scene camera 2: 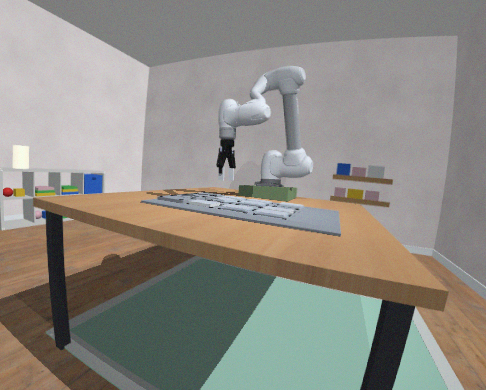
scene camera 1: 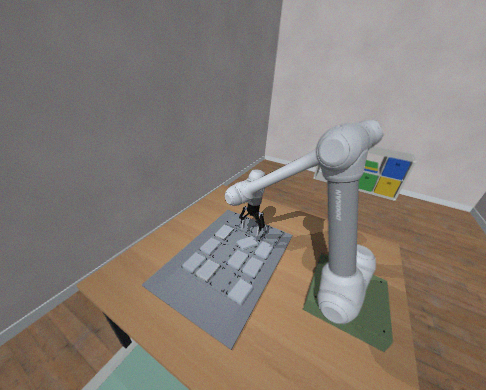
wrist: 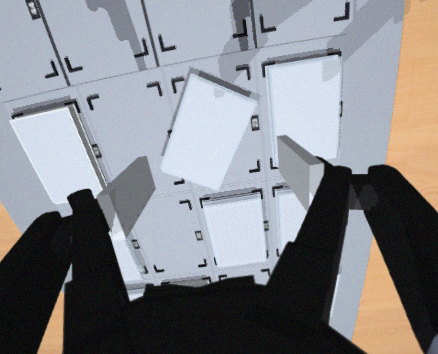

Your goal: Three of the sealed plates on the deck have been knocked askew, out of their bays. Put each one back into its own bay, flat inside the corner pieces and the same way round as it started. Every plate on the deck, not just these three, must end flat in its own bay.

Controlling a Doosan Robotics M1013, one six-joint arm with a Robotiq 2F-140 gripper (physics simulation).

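Pixels of known places: gripper, between the fingertips: [scene camera 2: 226,180] [scene camera 1: 250,231] [wrist: 213,163]; arm's base, origin of its link: [scene camera 2: 270,186].
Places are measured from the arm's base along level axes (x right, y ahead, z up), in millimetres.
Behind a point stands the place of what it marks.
Observation:
A sealed white plate [scene camera 1: 246,243] @[y 614, x 47, z -59 mm] [wrist: 210,130] @[y 608, x 74, z -59 mm] lies turned askew across the corner pieces of its bay. Its low end in the wrist view reaches past the bay's lower edge. Whether it is tilted is hard to tell. My gripper [scene camera 1: 251,229] @[y 605, x 70, z 39 mm] [scene camera 2: 225,176] @[y 605, x 70, z 39 mm] [wrist: 213,163] @[y 605, x 70, z 39 mm] is open and empty, high above the deck [scene camera 1: 190,305] @[y 639, x -474, z -74 mm] [scene camera 2: 320,217] @[y 683, x -446, z -75 mm] [wrist: 369,110] @[y 404, x 67, z -75 mm]; in the wrist view the askew plate shows between and beyond its fingers. A right-hand plate [scene camera 1: 264,249] @[y 487, x 69, z -60 mm] [wrist: 306,105] @[y 492, x 87, z -60 mm], a nearer plate [scene camera 1: 237,259] @[y 593, x -103, z -61 mm] [wrist: 235,230] @[y 596, x -82, z -60 mm] and a left plate [scene camera 1: 224,231] @[y 810, x 63, z -61 mm] [wrist: 55,150] @[y 811, x 80, z -60 mm] look aligned with their bays.
More plates stand on the deck, among them one [scene camera 1: 210,246] @[y 800, x -112, z -59 mm], one [scene camera 1: 193,262] @[y 803, x -272, z -60 mm], one [scene camera 1: 207,270] @[y 695, x -270, z -60 mm], one [scene camera 1: 253,266] @[y 483, x -95, z -60 mm] and one at the near right [scene camera 1: 240,290] @[y 466, x -274, z -59 mm]; their exact seating is too small to tell. The robot's green base plate [scene camera 1: 372,320] @[y -147, x -108, z 2 mm] [scene camera 2: 280,193] @[y 147, x -123, z -34 mm] is beside the deck on the wooden table.

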